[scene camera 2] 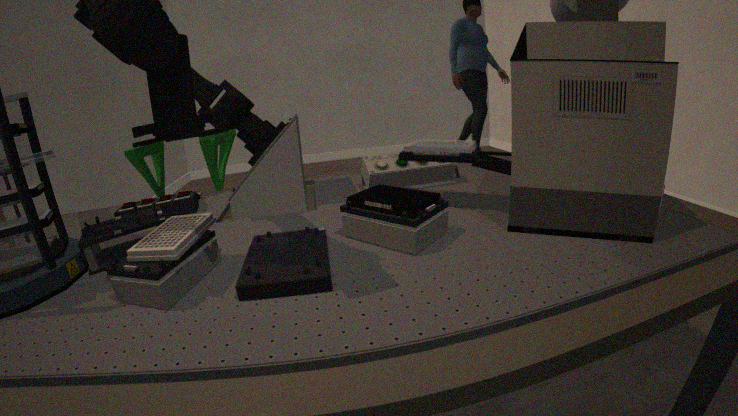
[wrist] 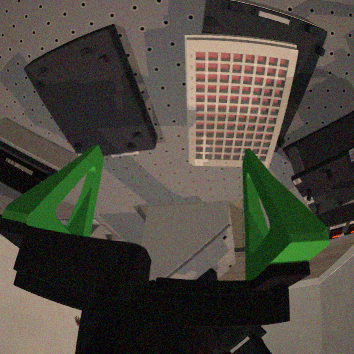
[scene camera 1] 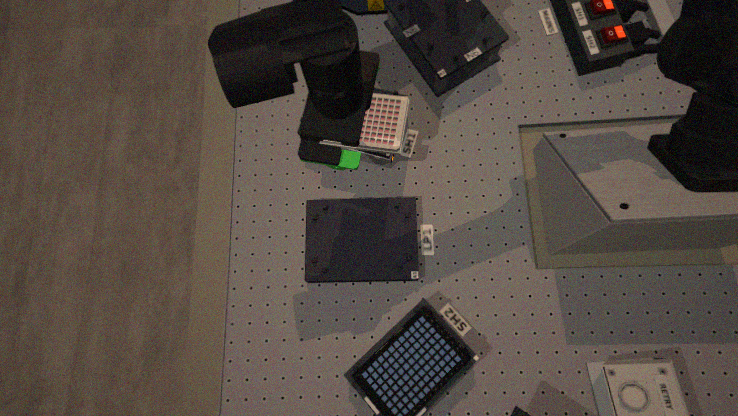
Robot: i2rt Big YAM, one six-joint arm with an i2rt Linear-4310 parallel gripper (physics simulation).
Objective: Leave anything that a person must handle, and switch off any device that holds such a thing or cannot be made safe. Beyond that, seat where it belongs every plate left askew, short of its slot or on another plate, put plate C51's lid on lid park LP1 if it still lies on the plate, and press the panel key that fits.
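Frame: origin at the arm's base, x down, y right, z back, level; millimetres.
Seen in the pictures: gripper, fingertip midpoint: [scene camera 2: 189,193] [wrist: 169,152] [scene camera 1: 345,133]; arm's base, link origin: [scene camera 2: 269,145] [scene camera 1: 706,166].
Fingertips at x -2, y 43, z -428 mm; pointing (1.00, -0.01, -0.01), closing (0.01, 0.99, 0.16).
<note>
Offsets run from my fingertips to a thing's top centre. "*": to the spot under its first point.
My gripper [scene camera 2: 190,193] [wrist: 169,152] is open and empty, above and beside shaker SH1; in scene camera 1 the arm covers part of SH1. A white plate with pink wells {dx +51, dy +48, dz +14 mm} [scene camera 1: 385,121] [scene camera 2: 170,237] [wrist: 237,107] lies askew and tilted on SH1 {* dx +96, dy +33, dz -71 mm} [scene camera 2: 165,284] [wrist: 305,30], apart from the fingers. Lid park LP1 {dx +97, dy -116, dz +16 mm} [scene camera 1: 361,240] [scene camera 2: 286,263] [wrist: 95,95] is a bare dark block. A black plate with blue wells {dx +61, dy -287, dz +87 mm} [scene camera 1: 413,361] [scene camera 2: 393,198] sits on shaker SH2 {* dx +100, dy -256, dz +48 mm} [scene camera 2: 379,229]. The key panel {dx +47, dy -378, dz +379 mm} [scene camera 1: 640,377] [scene camera 2: 408,175] shows a RETRY key. Which plate is C51 is unreadable.
A dark nest block {dx +54, dy +221, dz +136 mm} [scene camera 1: 449,41] [wrist: 327,167] stands beside SH1. The mains switch box {dx +78, dy +274, dz +396 mm} [scene camera 1: 591,49] [scene camera 2: 155,205] has lit SH1 and SH2 switches. A dark post rack {* dx +16, dy +285, dz -10 mm} [scene camera 2: 32,227] stands left, a tall grey box {* dx -3, dy -566, dz -18 mm} [scene camera 2: 583,155] right. A person [scene camera 2: 470,46] is behind the table.
</note>
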